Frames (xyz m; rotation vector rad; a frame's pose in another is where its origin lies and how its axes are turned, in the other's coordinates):
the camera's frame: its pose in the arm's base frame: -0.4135 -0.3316 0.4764 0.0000 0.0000 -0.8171
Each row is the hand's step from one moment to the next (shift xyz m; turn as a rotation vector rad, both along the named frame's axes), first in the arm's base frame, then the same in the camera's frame.
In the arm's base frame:
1: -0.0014 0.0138 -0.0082 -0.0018 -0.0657 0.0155
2: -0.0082 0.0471 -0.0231 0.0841 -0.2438 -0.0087
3: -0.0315 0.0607 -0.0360 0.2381 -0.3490 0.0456
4: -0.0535 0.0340 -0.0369 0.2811 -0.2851 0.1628
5: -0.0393 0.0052 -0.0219 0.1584 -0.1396 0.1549
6: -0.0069 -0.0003 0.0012 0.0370 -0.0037 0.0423
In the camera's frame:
1: -0.0110 0.0084 -0.0082 0.0467 -0.0463 0.0155
2: -0.0400 0.0263 -0.0231 0.2353 -0.1055 -0.0087
3: -0.0658 0.0186 -0.0360 0.4174 -0.0652 0.0456
4: -0.0614 -0.0157 -0.0369 0.4003 0.0099 0.1628
5: -0.0307 -0.0251 -0.0219 0.2102 0.0200 0.1549
6: -0.0045 -0.0052 0.0012 0.0280 0.0244 0.0423

